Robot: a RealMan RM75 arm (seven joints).
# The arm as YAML. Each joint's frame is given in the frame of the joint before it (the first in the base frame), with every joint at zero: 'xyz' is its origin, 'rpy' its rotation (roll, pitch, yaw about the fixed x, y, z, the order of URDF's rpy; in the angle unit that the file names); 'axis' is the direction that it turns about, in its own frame. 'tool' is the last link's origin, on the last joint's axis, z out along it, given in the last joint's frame.
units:
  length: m
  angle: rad
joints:
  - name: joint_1
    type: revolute
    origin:
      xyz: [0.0, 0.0, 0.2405]
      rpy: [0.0, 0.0, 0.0]
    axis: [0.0, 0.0, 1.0]
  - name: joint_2
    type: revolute
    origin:
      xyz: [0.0, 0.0, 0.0]
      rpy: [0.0, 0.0, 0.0]
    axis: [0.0, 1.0, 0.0]
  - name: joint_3
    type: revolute
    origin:
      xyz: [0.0, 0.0, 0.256]
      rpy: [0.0, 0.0, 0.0]
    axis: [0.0, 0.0, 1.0]
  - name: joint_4
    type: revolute
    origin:
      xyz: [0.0, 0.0, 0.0]
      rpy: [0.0, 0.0, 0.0]
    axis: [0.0, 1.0, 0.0]
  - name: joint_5
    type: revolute
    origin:
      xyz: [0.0, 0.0, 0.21]
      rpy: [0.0, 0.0, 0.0]
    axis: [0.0, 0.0, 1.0]
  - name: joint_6
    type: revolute
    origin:
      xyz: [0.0, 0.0, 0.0]
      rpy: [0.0, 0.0, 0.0]
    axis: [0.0, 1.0, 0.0]
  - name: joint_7
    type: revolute
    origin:
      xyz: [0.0, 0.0, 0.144]
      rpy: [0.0, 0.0, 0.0]
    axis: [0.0, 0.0, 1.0]
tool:
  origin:
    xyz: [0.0, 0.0, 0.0]
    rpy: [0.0, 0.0, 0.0]
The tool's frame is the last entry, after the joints.
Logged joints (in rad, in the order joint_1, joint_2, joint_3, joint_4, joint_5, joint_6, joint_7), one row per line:
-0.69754, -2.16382, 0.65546, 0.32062, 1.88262, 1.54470, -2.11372
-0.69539, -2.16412, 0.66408, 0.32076, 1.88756, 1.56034, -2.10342
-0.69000, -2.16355, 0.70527, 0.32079, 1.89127, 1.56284, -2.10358
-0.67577, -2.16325, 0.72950, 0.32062, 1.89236, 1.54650, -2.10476
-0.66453, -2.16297, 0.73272, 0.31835, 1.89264, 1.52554, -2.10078
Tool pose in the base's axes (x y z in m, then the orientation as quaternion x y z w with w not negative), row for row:
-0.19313, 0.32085, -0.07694, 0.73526, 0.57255, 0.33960, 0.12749
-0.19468, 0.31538, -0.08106, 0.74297, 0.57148, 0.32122, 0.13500
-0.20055, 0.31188, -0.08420, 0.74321, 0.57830, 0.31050, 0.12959
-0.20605, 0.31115, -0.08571, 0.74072, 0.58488, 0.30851, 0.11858
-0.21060, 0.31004, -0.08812, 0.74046, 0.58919, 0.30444, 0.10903
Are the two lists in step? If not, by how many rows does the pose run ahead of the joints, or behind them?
The pose runs 1 row ahead of the joints: the pose in row i belongs to the joints in row i + 1.
